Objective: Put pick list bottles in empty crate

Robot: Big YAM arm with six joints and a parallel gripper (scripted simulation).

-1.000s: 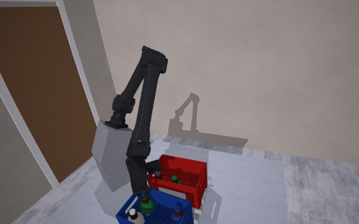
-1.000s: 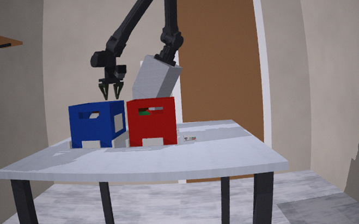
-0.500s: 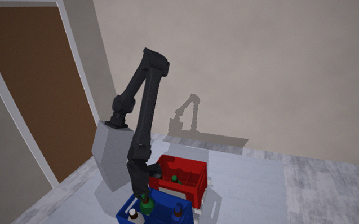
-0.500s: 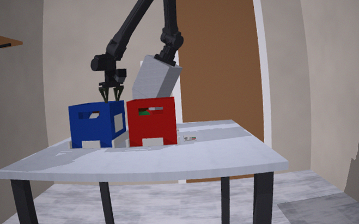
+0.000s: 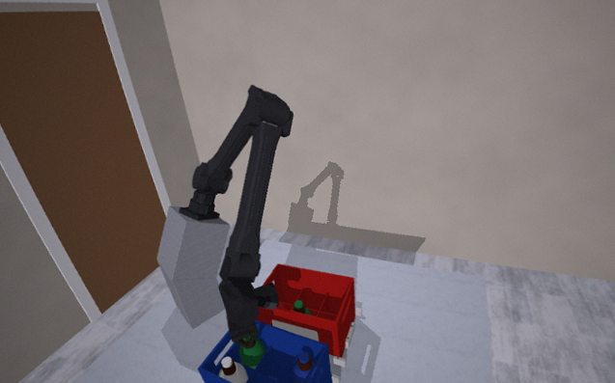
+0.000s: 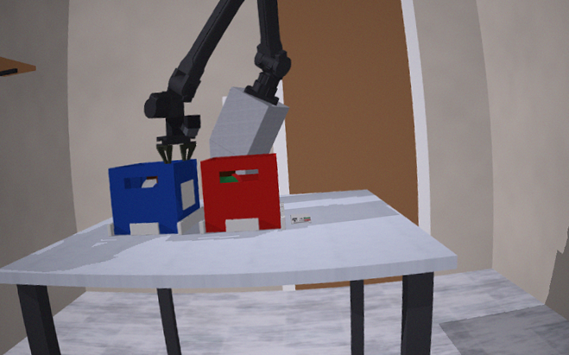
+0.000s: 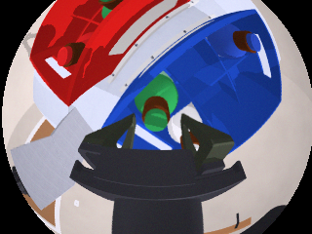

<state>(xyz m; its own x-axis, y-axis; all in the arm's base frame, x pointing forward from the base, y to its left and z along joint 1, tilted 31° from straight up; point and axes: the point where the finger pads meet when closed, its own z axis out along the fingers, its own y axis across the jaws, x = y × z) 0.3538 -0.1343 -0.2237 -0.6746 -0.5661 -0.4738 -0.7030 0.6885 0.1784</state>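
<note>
The white-label bottle is 8 cm to the right of my hand and 7 cm below it. Round my hand: blue crate 9 cm ahead, 4 cm to the right, 7 cm below; then red-label bottle 1 cm behind, 15 cm to the left, 7 cm below; then blue bottle 17 cm ahead, 1 cm to the left, 7 cm below.
</note>
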